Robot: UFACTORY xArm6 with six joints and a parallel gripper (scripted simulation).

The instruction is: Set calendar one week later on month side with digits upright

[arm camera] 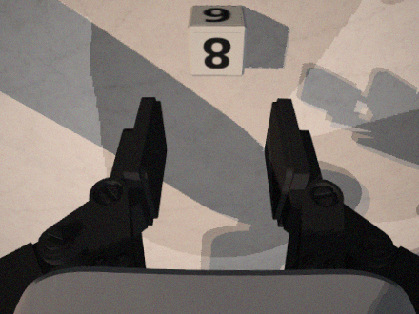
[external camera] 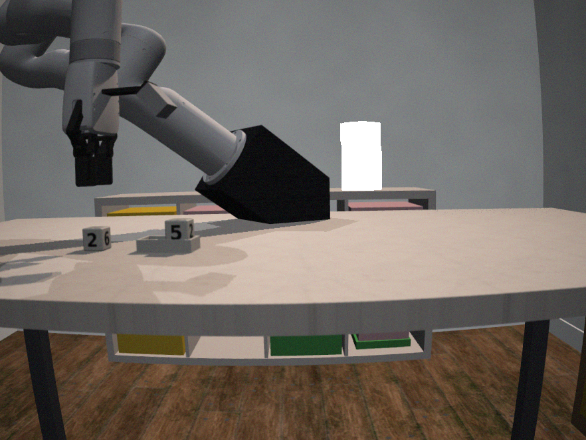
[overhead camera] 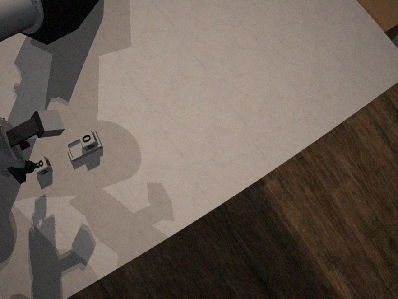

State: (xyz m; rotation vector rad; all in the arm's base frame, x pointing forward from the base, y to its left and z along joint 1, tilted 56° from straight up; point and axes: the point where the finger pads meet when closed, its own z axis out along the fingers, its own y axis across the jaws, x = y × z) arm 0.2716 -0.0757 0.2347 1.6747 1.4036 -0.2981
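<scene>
Right now the white cube is 9 cm below my hand. Round my hand: grey tray 10 cm to the left, 10 cm below, 4 cm ahead.
</scene>
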